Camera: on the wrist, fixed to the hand. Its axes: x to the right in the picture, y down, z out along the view.
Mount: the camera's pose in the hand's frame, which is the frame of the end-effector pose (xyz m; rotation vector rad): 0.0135 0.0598 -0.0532 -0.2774 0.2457 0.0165
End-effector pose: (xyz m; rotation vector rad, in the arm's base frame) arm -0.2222 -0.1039 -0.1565 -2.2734 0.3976 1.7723
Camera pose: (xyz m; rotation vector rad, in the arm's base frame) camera -0.1918 -0.1791 -0.1577 2.6497 -0.2192 -1.6166
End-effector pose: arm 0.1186 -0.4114 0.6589 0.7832 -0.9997 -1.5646
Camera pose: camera 0.1879 -0.4399 0.6901 0.7478 -0.5944 -1.5102
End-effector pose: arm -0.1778 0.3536 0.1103 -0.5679 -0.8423 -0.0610
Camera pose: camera -0.1159 0.3802 0.0650 -0.8101 -0.5926 -0.2308
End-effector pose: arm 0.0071 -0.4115 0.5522 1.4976 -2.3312 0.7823
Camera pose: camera -0.0561 -0.3722 0.5847 1.1953 -2.1665 0.5803
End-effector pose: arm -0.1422 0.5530 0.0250 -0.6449 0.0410 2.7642
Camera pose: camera -0.1487 0.4947 -0.0311 -1.0565 -0.2897 2.7130
